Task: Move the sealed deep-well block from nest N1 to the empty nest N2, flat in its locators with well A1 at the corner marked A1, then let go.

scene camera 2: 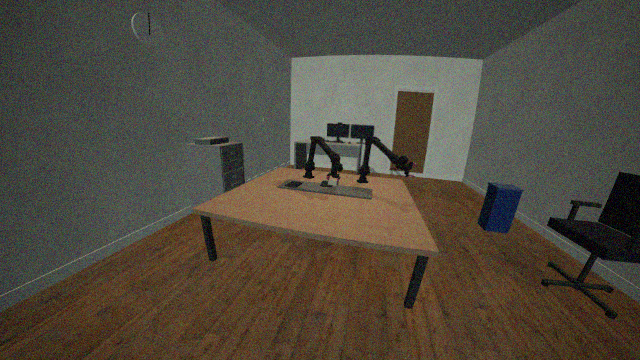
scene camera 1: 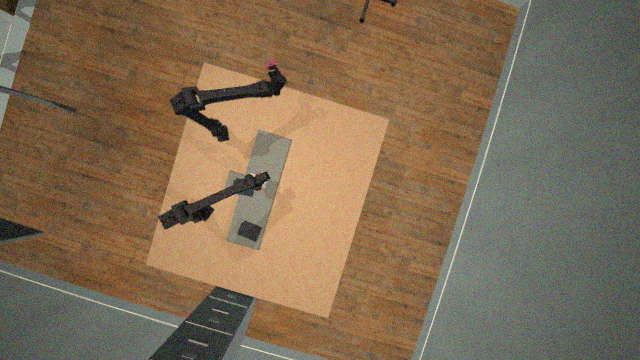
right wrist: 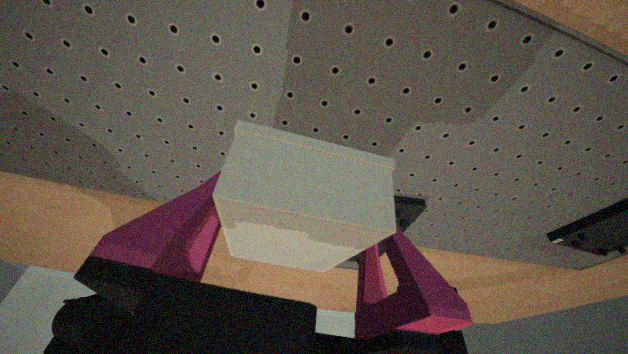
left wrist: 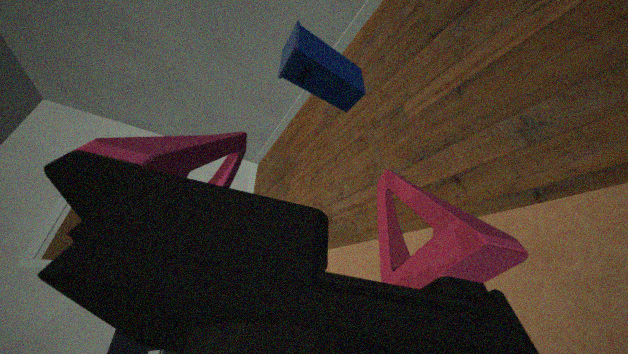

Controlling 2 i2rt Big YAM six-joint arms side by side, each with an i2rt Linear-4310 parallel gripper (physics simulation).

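Places are measured from the left arm's base along level axes (x ahead, y left, z up), in centimetres.
Where they show: left gripper, fingertip midpoint: [scene camera 2: 416, 171] [scene camera 1: 277, 66] [left wrist: 316, 159]; right gripper, fingertip midpoint: [scene camera 2: 332, 183] [right wrist: 305, 185]; left arm's base, link origin: [scene camera 2: 362, 181] [scene camera 1: 222, 133]; right arm's base, link origin: [scene camera 2: 308, 177] [scene camera 1: 206, 212].
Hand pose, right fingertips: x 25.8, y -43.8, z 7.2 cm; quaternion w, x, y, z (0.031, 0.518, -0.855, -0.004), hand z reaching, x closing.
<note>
Each offset is from my right fingertips to the top centre of the thing. Level surfaces: height alone.
The pale sealed block {dx -2.8, dy +1.5, dz +3.7 cm} [scene camera 2: 333, 182] [right wrist: 310, 182] is held between the pink fingers of my right gripper [scene camera 1: 259, 182] [right wrist: 305, 185], which is shut on it. It hangs above the grey perforated plate {dz -5.9 cm} [scene camera 1: 272, 150] [scene camera 2: 355, 191] [right wrist: 320, 85], close to the middle dark nest [scene camera 2: 326, 183] [right wrist: 411, 206]. That nest is partly hidden by the block and arm. The other dark nest {dx -18.9, dy -36.1, dz -3.7 cm} [scene camera 1: 250, 230] [scene camera 2: 293, 184] [right wrist: 595, 235] at the plate's end is empty. Nest labels and well A1 cannot be read. My left gripper [scene camera 1: 272, 65] [scene camera 2: 410, 167] [left wrist: 316, 159] is open and empty, beyond the table's edge.
The wooden table {dz -7.2 cm} [scene camera 1: 330, 200] [scene camera 2: 300, 215] carries both arms and the plate. My left arm stands folded near the upper corner in scene camera 1. A blue bin [scene camera 2: 500, 207] [left wrist: 322, 67] and a black chair [scene camera 2: 590, 235] stand on the floor; a drawer cabinet [scene camera 1: 215, 320] stands beside the table.
</note>
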